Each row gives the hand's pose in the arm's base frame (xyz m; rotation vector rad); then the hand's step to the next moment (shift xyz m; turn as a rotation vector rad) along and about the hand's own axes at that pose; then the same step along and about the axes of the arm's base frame.
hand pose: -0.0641 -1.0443 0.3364 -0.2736 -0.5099 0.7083
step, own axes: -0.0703 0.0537 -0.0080 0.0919 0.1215 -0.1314
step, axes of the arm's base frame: -0.0705 -0.0090 -0.0532 0.0625 0.1422 -0.1278
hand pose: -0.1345 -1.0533 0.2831 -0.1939 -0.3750 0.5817
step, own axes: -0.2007 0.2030 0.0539 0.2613 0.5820 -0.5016
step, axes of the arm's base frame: -0.2772 0.0565 -0.0661 0.1109 0.5889 -0.5473
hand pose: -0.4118 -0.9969 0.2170 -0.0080 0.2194 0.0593
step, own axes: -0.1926 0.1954 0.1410 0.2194 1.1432 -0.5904
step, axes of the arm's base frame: -0.1687 0.1859 0.1793 0.0173 1.1454 -0.6257
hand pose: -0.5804 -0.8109 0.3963 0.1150 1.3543 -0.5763
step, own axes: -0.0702 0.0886 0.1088 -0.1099 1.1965 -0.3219
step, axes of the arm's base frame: 0.1295 0.0549 0.0695 0.2463 1.1898 -0.2667
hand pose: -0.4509 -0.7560 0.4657 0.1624 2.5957 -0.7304
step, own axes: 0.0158 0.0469 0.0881 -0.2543 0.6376 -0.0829
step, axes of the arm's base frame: 0.0297 -0.0059 -0.0964 0.3405 0.5889 -0.1237
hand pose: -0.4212 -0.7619 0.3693 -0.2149 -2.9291 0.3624
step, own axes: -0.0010 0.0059 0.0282 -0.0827 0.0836 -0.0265
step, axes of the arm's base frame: -0.0039 -0.0009 -0.0286 0.0957 0.0726 -0.0093
